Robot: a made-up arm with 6 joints.
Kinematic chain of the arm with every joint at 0, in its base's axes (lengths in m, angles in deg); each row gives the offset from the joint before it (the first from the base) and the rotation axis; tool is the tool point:
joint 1: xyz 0 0 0.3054 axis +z
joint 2: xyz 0 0 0 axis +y
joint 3: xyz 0 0 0.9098 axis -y
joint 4: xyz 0 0 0 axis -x
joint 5: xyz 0.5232 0 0 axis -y
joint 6: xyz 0 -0.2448 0 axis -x
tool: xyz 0 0 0
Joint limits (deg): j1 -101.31..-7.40 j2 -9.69..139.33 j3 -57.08..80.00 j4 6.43..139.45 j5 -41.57..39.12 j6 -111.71..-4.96
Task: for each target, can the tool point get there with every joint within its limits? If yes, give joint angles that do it. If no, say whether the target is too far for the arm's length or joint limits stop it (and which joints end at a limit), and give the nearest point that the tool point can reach.
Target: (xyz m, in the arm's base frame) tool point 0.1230 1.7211 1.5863
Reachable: no: too far | nearest point 0.0282 0.3941 1.7267 | short by 1.338 m
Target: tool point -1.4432 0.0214 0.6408
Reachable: no: joint limits stop it (at a limit: joint 1, joint 3, joint 4) | nearest point -0.3079 -0.2992 0.7582 | short by 1.186 m
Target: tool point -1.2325 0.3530 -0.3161
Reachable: no: joint limits stop it (at a limit: joint 1, joint 2, joint 4) | nearest point -0.2526 -0.0224 -0.3334 | short by 1.050 m
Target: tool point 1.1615 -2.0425 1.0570
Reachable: no: too far | nearest point 0.7003 -1.2315 0.7586 | short by 0.980 m
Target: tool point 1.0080 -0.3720 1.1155
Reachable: yes | joints -27.97 33.95 18.92 126.10 6.37 -38.25
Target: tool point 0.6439 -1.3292 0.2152
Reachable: yes | joints -60.48 90.64 59.22 67.26 17.00 -69.47
